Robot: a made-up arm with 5 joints. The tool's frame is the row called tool. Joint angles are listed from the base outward.
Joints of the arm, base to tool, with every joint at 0 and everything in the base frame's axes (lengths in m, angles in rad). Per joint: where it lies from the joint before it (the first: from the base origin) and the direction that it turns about. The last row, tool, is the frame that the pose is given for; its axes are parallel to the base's.
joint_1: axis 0 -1 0 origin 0 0 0.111
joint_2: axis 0 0 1 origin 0.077 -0.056 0.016
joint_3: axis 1 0 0 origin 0.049 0.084 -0.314
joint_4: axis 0 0 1 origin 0.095 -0.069 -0.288
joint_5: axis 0 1 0 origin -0.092 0.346 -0.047
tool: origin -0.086 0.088 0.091
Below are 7 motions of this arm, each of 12 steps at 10 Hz.
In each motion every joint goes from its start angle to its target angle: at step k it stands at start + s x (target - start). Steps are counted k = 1, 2, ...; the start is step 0. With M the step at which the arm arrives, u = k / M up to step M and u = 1 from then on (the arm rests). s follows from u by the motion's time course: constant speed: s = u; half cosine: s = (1 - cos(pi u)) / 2; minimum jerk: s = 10 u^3 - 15 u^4 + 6 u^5.
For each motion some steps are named. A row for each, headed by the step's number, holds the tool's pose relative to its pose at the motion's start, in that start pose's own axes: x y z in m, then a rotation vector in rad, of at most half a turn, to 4 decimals.
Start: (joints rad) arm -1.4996 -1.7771 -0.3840 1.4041 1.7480
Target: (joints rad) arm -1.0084 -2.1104 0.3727 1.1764 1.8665
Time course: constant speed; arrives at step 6
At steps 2, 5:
2: -0.1384 0.0294 0.1672 0.1386 -0.3485 0.1822
5: -0.4465 -0.0042 0.3027 0.3376 -0.8450 0.5076

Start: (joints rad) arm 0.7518 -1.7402 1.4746 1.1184 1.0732
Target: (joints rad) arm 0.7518 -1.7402 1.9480 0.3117 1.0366
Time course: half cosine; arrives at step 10
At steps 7, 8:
7: 0.0449 -0.0266 0.3396 0.6828 -0.3016 -0.0775
8: 0.0378 -0.0458 0.3833 0.7831 -0.3309 -0.0754

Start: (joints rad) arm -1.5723 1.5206 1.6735 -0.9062 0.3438
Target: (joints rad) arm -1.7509 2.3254 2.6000 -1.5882 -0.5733
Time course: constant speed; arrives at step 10
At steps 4, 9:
4: -0.0037 0.0129 -0.0564 0.0068 0.1764 -0.3502
9: 0.0012 -0.0189 -0.2057 -0.3509 0.3964 -0.7986

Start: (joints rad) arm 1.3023 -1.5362 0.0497 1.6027 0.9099
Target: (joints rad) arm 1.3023 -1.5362 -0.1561 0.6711 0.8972
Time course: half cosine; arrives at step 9
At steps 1, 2, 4, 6, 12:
1: 0.0060 0.0019 0.0091 0.0222 0.0058 -0.0172
2: 0.0239 0.0055 0.0351 0.0856 0.0226 -0.0674
4: 0.0920 -0.0035 0.1181 0.2946 0.0793 -0.2477
6: 0.1754 -0.0529 0.1946 0.5180 0.1405 -0.4692
12: 0.2345 -0.1138 0.2344 0.6735 0.1819 -0.6447

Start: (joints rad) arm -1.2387 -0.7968 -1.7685 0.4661 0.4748
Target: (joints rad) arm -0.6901 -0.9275 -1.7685 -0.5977 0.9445
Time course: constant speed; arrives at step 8
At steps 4, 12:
4: 0.2484 -0.0930 0.2575 0.5764 0.2832 -0.4569
12: 0.4248 -0.3996 0.3658 1.2437 0.6242 -0.7682

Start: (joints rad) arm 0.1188 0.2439 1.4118 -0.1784 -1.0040
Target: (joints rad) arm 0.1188 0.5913 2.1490 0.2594 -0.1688
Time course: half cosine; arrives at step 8
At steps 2, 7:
2: 0.0200 0.0151 0.0813 0.1147 0.1880 -0.0398
7: 0.2447 -0.0374 0.3874 0.8169 1.0725 -0.1375

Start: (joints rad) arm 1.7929 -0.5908 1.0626 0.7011 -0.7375
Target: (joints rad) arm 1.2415 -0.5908 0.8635 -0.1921 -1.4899
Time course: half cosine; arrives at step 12
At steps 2, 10, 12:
2: 0.0061 0.0110 -0.0104 -0.0722 -0.0174 -0.0507
10: -0.0244 -0.1238 -0.1757 -1.2154 -0.2262 -0.1830
12: -0.0388 -0.1530 -0.1765 -1.3081 -0.2349 -0.1480

